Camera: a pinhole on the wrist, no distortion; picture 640 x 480 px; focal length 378.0 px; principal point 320.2 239.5 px. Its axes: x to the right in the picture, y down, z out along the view. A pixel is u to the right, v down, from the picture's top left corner.
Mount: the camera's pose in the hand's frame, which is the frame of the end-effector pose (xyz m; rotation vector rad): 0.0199 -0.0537 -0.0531 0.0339 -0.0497 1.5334
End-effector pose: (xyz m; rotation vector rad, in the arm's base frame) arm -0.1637 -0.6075 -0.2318 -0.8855 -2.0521 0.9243
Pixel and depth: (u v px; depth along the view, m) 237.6 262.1 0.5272
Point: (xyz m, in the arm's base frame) -0.5858 -0.8763 -0.3111
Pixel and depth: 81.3 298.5 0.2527
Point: -0.3680 -0.8066 -0.1526
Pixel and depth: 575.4 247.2 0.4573
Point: -0.4440 -0.6132 -0.6206
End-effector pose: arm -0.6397 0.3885 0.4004 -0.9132 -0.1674 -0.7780
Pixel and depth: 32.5 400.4 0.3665
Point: -0.9245 0.5691 0.7415
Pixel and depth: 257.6 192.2 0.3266
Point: -0.6347 0.5194 0.6744
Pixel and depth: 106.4 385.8 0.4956
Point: -0.9322 0.6845 0.8090
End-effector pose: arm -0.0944 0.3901 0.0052 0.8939 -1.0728 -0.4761
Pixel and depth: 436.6 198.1 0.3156
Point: -0.3141 0.2607 0.1063
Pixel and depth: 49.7 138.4 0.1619
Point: -0.1486 0.2058 -0.0905
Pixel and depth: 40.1 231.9 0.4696
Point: -0.4144 -0.0179 -0.2609
